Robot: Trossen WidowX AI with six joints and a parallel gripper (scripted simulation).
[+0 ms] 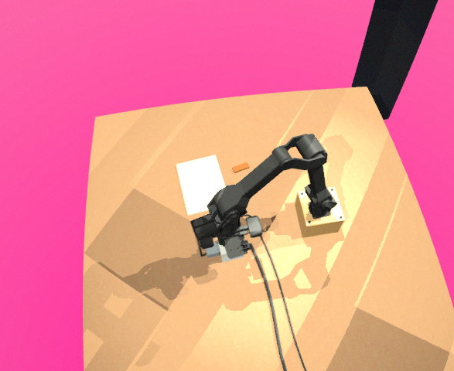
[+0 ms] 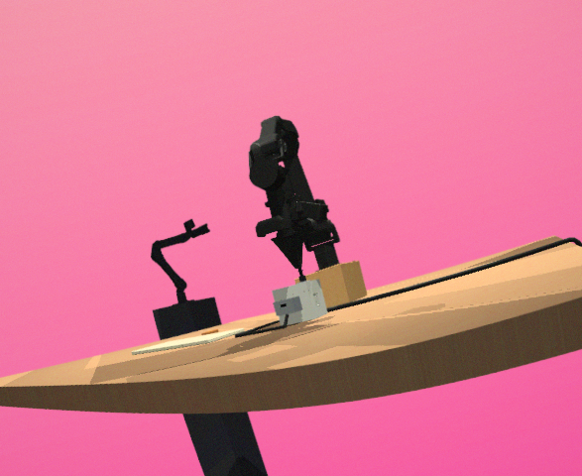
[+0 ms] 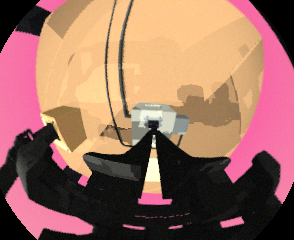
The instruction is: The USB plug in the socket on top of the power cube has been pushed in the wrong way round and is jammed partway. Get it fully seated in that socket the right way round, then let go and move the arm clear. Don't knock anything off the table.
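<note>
My gripper tip is 20 mm above the usb plug. Round my gripper tip: white sheet (300 mm to the right, 100 mm below, 40 mm ahead); orange block (330 mm to the right, 110 mm behind, 100 mm below).
</note>
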